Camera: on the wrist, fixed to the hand. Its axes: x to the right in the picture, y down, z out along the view.
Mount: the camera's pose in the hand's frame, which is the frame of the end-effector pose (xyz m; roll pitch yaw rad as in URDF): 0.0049 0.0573 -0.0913 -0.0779 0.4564 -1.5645
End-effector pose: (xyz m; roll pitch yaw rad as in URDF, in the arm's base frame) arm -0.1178 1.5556 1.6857 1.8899 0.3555 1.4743
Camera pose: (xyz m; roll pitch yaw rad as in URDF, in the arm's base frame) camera -0.1830 1.5956 1.7619 -2.7392 0.7361 -2.9037
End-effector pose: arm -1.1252 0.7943 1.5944 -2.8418 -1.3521 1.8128
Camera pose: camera -1.0297 0.7483 1.6144 1.6505 -0.1550 -2.1563
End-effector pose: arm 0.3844 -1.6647 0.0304 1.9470 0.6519 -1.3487
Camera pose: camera 0.4592 -1.7058 0.0965 -2.4237 0.5685 0.7218
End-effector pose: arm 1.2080 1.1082 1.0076 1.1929 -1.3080 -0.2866
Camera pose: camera 1.2211 1.2149 1.0174 1.5112 0.2563 -0.2054
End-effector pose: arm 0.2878 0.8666 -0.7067 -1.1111 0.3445 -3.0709
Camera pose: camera 0.3102 0.9247 -0.7948 -0.5091 -0.6080 1.9014
